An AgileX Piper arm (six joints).
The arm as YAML. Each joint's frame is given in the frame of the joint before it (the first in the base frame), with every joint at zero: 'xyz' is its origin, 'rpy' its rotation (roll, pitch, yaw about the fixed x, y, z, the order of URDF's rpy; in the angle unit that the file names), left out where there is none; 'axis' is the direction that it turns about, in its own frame. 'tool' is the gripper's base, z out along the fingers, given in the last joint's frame.
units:
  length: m
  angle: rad
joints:
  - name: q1
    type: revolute
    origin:
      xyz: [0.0, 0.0, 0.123]
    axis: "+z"
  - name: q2
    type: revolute
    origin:
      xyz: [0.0, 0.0, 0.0]
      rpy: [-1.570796, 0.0, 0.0]
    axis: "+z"
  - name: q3
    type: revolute
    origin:
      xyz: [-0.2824, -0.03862, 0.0]
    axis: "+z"
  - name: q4
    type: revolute
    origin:
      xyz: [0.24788, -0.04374, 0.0]
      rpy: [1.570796, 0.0, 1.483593]
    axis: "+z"
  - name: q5
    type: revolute
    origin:
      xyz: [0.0, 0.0, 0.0]
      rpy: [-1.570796, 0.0, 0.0]
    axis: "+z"
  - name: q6
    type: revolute
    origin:
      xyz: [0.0, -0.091, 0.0]
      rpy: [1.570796, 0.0, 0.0]
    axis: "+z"
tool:
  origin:
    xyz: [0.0, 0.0, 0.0]
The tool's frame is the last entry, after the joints.
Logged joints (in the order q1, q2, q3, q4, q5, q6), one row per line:
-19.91 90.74 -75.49 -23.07 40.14 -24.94
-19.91 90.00 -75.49 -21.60 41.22 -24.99
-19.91 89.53 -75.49 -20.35 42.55 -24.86
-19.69 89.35 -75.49 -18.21 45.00 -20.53
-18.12 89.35 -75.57 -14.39 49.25 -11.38
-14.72 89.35 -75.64 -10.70 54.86 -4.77
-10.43 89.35 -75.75 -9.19 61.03 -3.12
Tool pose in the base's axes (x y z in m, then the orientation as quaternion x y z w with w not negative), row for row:
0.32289 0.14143 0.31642 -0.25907 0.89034 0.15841 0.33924
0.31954 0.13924 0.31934 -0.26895 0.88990 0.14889 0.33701
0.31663 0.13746 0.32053 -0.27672 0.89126 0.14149 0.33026
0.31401 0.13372 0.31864 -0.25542 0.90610 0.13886 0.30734
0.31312 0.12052 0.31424 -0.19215 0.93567 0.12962 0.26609
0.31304 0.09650 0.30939 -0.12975 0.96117 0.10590 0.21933
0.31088 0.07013 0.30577 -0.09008 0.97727 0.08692 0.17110
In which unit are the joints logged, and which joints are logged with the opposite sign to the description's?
The joints are logged in degrees. Opposite sign: q1, q4.
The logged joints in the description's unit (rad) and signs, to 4 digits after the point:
0.3475 1.5837 -1.3175 0.4026 0.7006 -0.4353
0.3475 1.5708 -1.3175 0.3770 0.7194 -0.4362
0.3475 1.5626 -1.3175 0.3552 0.7426 -0.4339
0.3437 1.5595 -1.3175 0.3178 0.7854 -0.3583
0.3163 1.5595 -1.3189 0.2512 0.8596 -0.1986
0.2569 1.5595 -1.3202 0.1868 0.9575 -0.0833
0.1820 1.5595 -1.3221 0.1604 1.0652 -0.0545

